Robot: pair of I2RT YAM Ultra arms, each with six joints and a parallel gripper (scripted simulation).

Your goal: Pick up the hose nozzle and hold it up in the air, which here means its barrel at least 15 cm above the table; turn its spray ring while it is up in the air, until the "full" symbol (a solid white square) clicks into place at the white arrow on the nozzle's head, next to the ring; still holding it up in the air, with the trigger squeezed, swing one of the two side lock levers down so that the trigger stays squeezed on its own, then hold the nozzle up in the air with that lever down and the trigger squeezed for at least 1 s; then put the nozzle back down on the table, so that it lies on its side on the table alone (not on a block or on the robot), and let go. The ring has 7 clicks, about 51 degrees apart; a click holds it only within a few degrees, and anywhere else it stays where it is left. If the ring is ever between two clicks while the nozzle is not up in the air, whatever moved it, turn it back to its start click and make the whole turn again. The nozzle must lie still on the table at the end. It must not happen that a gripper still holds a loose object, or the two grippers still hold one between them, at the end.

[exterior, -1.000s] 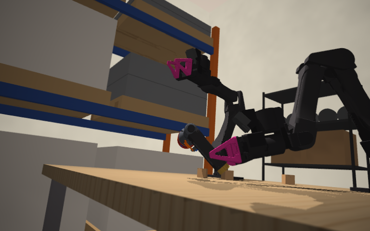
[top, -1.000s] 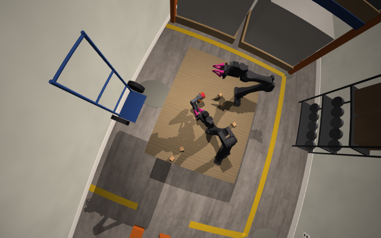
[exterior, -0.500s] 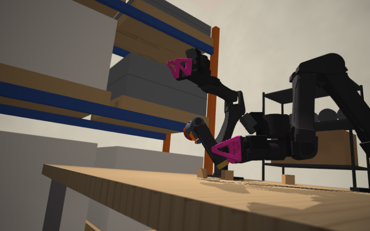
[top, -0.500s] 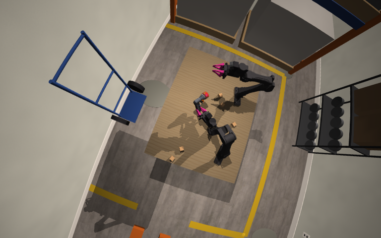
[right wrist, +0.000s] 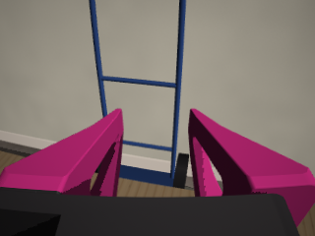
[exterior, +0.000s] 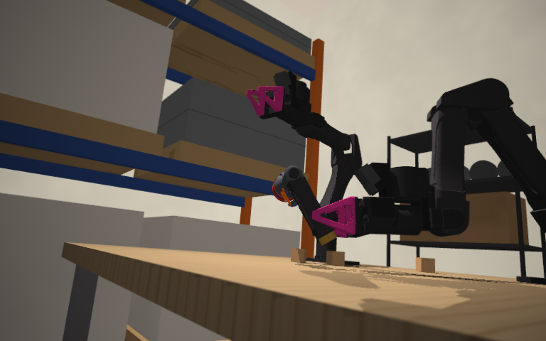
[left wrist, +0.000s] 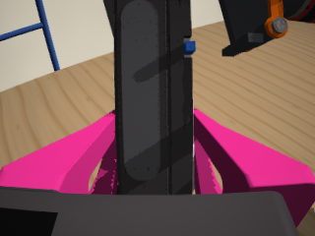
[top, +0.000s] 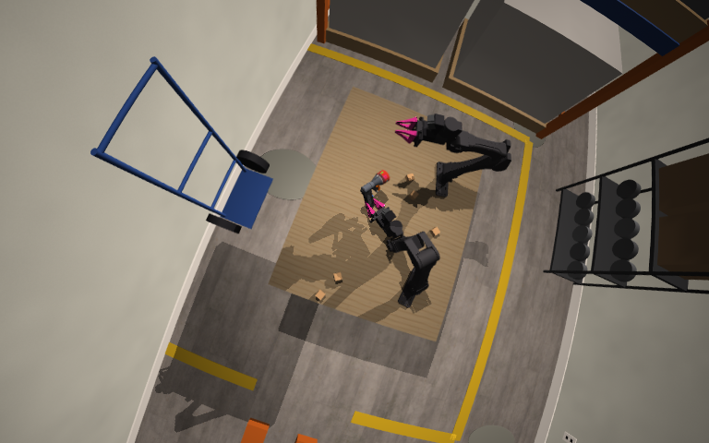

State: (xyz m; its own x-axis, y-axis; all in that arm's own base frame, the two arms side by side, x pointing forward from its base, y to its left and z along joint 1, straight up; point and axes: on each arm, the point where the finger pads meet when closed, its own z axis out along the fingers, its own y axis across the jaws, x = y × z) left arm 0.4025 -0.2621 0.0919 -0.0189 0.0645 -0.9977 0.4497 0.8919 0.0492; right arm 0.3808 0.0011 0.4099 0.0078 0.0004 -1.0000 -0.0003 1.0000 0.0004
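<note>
The red spray ring lies 3 cm behind my right hand, 11 cm to the left of it and 25 cm below it.
</note>
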